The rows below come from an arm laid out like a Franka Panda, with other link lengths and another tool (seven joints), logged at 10 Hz.
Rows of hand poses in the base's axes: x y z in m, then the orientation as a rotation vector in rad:
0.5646, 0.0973, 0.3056, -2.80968, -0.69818, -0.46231
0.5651, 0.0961, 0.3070, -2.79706, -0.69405, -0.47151
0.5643, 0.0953, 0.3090, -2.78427, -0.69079, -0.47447
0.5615, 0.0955, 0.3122, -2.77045, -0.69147, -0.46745
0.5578, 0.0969, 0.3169, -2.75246, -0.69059, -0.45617
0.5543, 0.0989, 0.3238, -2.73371, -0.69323, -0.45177
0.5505, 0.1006, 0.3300, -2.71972, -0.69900, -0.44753
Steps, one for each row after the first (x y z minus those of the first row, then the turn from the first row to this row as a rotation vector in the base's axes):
0.0005, -0.0012, 0.0014, 0.01315, -0.00445, 0.00040
-0.0003, -0.0020, 0.0034, 0.02606, -0.00477, 0.00197
-0.0031, -0.0018, 0.0066, 0.03850, 0.00138, 0.00723
-0.0068, -0.0004, 0.0113, 0.05517, 0.01112, 0.01323
-0.0103, 0.0016, 0.0182, 0.07153, 0.01576, 0.02103
-0.0141, 0.0033, 0.0244, 0.08245, 0.01941, 0.02935

